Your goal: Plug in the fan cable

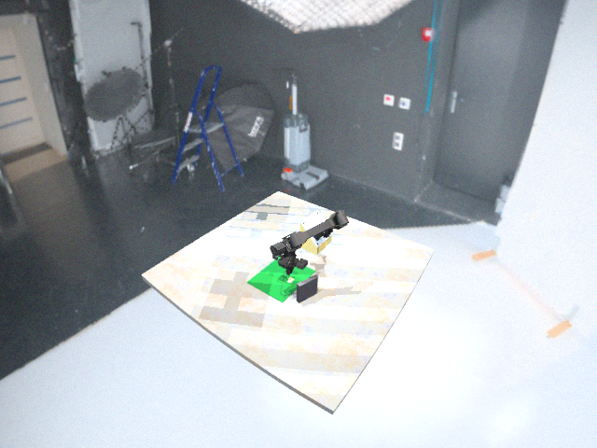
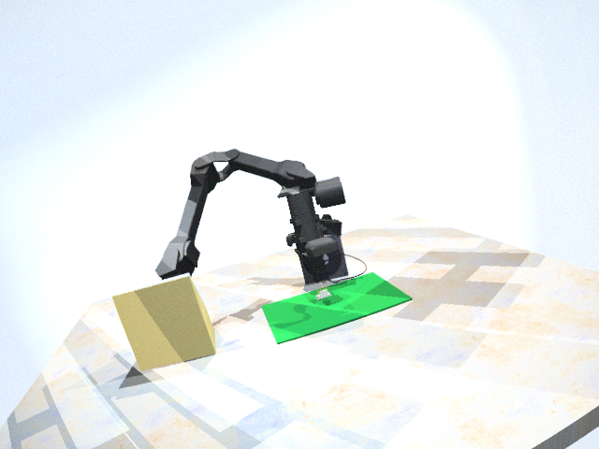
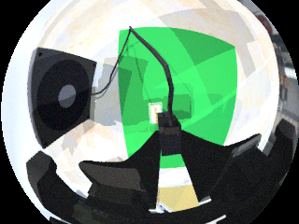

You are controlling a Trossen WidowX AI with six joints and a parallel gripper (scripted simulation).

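My gripper tip is now 50 mm to the left of the green board and 80 mm above it. Round my gripper tip: black fan: 60 mm ahead, 130 mm to the left; then dark fan plug: 10 mm ahead, 10 mm above.
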